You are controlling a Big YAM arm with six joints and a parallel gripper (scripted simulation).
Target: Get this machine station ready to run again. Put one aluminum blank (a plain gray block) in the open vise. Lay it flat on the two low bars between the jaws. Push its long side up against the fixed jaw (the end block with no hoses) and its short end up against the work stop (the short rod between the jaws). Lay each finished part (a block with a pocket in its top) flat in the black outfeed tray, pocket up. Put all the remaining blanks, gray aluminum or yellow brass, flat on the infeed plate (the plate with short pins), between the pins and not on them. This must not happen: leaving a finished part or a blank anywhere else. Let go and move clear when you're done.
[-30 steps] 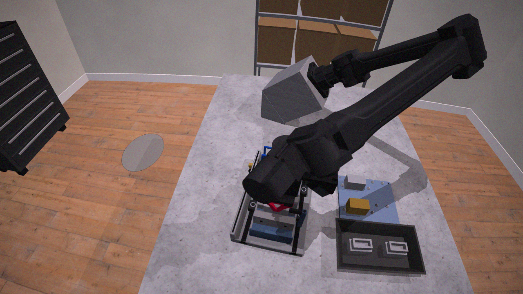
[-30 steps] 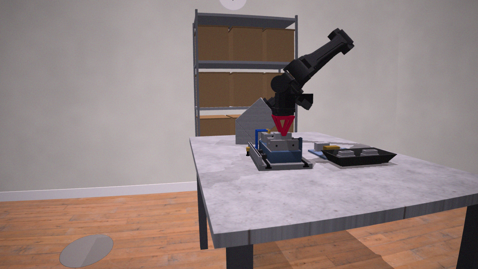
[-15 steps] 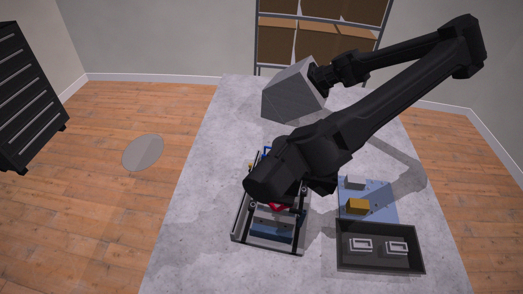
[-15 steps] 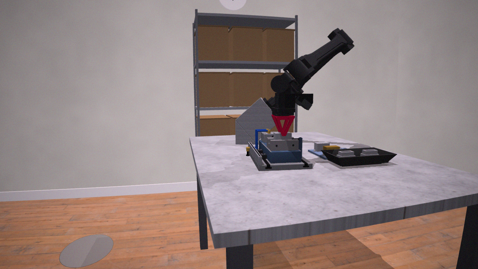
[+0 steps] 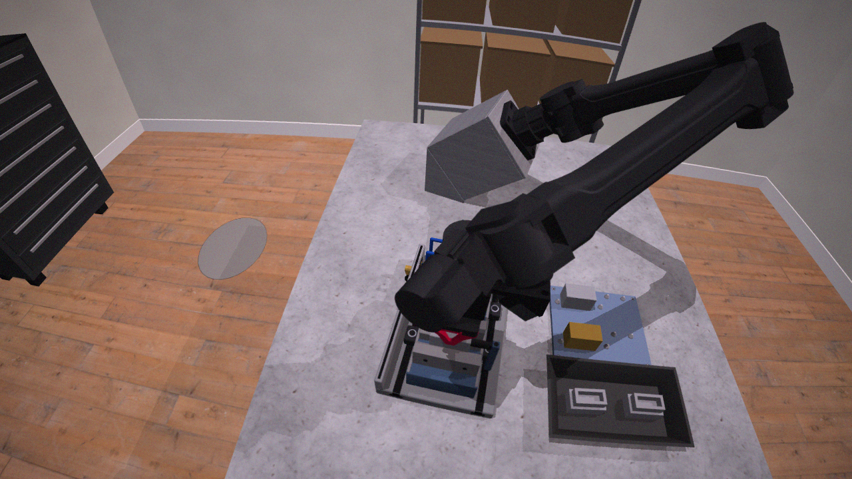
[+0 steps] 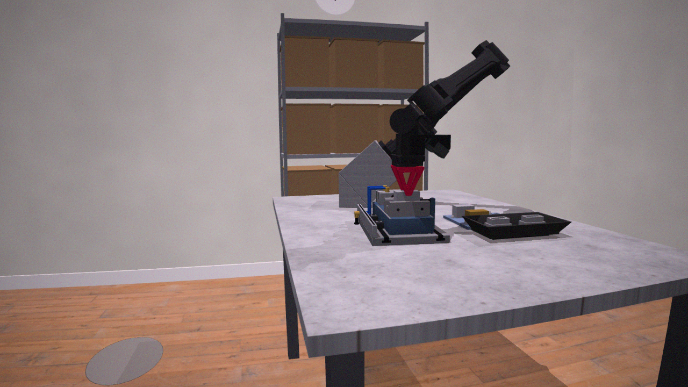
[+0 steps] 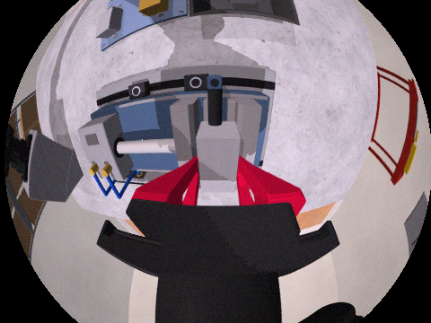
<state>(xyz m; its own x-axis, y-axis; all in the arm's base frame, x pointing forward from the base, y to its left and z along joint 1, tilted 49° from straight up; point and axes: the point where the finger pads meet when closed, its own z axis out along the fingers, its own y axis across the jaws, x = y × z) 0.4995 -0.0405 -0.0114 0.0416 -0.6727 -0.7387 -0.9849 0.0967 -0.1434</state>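
Now: hand 10 mm past the work stop rod, 50 mm to the right of it and 30 mm above it. Also, from my hand: yellow brass blank (100 mm behind, 230 mm to the left, 90 mm below); blue infeed plate (150 mm behind, 270 mm to the left, 110 mm below).
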